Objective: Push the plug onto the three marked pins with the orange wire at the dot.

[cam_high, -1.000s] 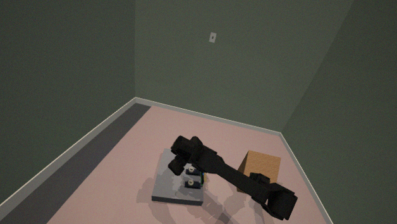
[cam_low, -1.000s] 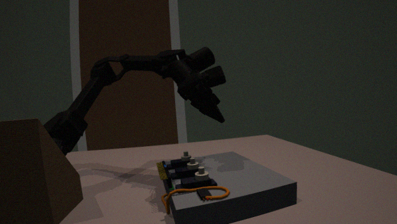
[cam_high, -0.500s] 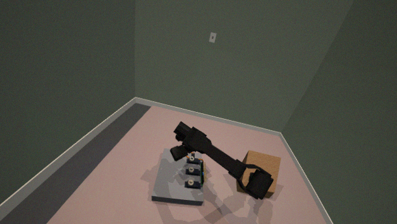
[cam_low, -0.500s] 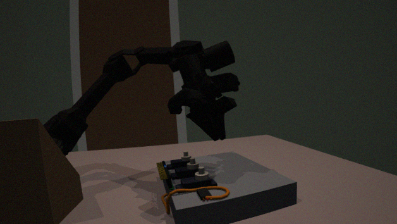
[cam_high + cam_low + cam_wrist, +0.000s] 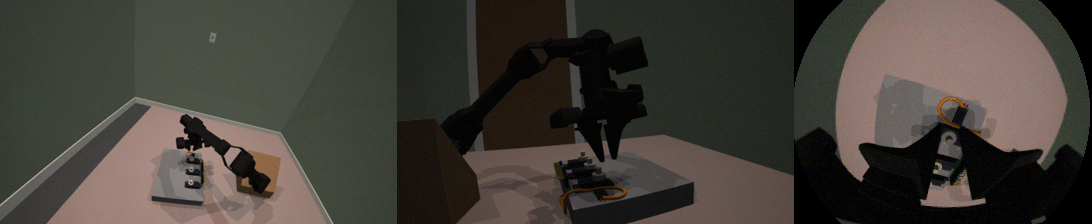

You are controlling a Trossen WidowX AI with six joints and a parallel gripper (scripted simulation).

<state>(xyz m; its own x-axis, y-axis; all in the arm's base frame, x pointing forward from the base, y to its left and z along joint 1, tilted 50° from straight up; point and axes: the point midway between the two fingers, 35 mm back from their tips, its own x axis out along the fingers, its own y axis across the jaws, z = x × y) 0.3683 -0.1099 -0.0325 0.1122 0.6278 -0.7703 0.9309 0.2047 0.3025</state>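
Right now my gripper tip is 110 mm to the right of the blue mark, 90 mm past it and 30 mm above it. The rest, counted from my gripper tip: grey holder (110 mm to the left, 80 mm below, 70 mm ahead).
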